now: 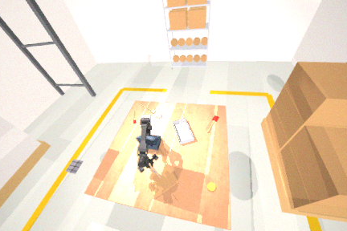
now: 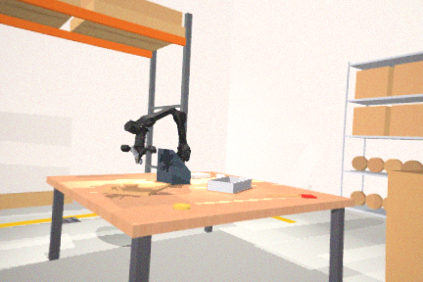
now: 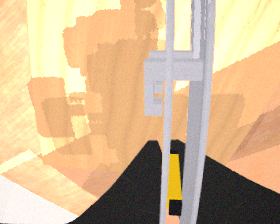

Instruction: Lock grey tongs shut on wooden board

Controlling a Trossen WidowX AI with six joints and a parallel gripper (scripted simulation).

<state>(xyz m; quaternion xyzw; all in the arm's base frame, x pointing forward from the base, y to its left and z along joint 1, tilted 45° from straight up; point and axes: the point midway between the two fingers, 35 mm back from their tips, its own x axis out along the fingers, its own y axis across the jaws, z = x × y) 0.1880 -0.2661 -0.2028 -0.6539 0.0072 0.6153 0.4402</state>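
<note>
My gripper tip is now 20 mm past the yellow lock tab, 10 mm to the right of it and 30 mm below it. The rest, counted from my gripper tip: tong arm (20 mm ahead, 10 mm to the right, 50 mm above); yellow disc (520 mm ahead, 120 mm below); wooden board (20 mm ahead, 10 mm to the left, 120 mm below).
</note>
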